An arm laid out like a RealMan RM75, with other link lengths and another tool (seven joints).
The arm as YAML. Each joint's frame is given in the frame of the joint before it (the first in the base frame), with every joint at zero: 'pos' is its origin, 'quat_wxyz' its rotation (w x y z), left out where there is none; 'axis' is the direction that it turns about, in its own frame. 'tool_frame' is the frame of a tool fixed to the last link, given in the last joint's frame.
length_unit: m
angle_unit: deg
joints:
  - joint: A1
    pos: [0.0, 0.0, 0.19]
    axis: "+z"
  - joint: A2
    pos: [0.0, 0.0, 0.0]
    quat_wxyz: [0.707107, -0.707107, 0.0, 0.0]
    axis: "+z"
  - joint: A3
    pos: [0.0, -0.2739, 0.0]
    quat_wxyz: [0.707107, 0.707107, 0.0, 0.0]
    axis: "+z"
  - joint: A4
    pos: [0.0, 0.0, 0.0]
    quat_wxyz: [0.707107, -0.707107, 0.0, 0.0]
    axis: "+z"
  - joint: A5
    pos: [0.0, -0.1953, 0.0]
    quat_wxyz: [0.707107, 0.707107, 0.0, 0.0]
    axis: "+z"
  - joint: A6
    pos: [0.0, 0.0, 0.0]
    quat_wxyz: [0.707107, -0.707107, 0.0, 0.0]
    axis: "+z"
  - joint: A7
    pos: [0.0, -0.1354, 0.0]
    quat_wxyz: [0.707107, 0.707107, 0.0, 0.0]
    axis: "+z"
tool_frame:
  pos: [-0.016, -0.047, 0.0]
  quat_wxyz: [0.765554, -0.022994, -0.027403, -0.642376]
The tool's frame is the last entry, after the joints.
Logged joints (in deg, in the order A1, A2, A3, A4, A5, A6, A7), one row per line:
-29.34 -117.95 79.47 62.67 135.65 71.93 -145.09
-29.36 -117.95 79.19 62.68 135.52 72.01 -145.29
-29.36 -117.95 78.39 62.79 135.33 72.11 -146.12
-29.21 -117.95 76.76 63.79 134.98 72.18 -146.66
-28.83 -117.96 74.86 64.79 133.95 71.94 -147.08
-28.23 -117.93 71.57 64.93 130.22 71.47 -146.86
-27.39 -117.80 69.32 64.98 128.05 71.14 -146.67
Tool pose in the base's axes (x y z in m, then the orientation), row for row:
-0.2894 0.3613 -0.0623 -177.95 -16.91 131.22
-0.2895 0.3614 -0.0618 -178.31 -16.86 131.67
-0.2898 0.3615 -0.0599 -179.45 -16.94 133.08
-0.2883 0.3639 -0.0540 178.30 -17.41 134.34
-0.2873 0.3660 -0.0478 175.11 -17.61 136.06
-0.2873 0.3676 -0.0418 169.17 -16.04 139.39
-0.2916 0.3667 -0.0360 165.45 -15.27 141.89
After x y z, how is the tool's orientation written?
As angles about the fixed x, y, z axes (roll, pitch, yaw), in degrees.
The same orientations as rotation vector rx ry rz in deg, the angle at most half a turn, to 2 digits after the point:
-67.16 -149.18 -7.38
-66.71 -149.55 -7.73
-65.18 -150.49 -9.00
-64.05 -151.18 -12.00
-62.64 -152.36 -16.07
-60.11 -156.01 -23.04
-57.61 -157.98 -27.64

